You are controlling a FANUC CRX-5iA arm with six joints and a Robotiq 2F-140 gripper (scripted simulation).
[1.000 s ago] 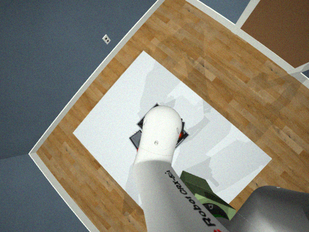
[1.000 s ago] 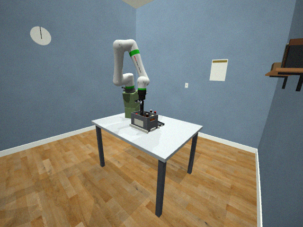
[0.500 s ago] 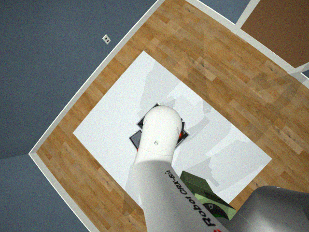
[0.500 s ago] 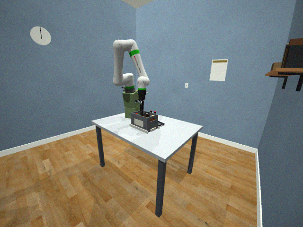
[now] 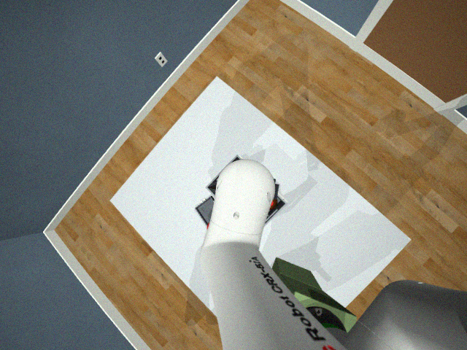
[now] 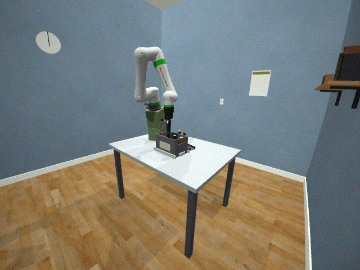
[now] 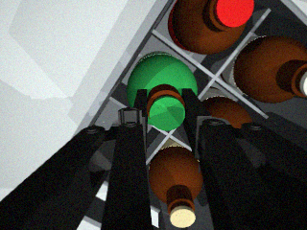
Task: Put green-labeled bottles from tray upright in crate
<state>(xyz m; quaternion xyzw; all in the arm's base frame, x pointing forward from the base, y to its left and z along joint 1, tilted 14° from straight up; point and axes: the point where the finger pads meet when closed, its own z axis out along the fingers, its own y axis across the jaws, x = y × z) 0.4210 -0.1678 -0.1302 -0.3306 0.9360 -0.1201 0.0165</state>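
Right now the green-labeled bottle is 8 cm below my hand. From my hand the other things lie so: white bottle 26 cm to the left, 11 cm behind, 10 cm below; then red-labeled bottle 25 cm to the left, 10 cm below, 2 cm behind; then crate 10 cm below, 4 cm to the left.
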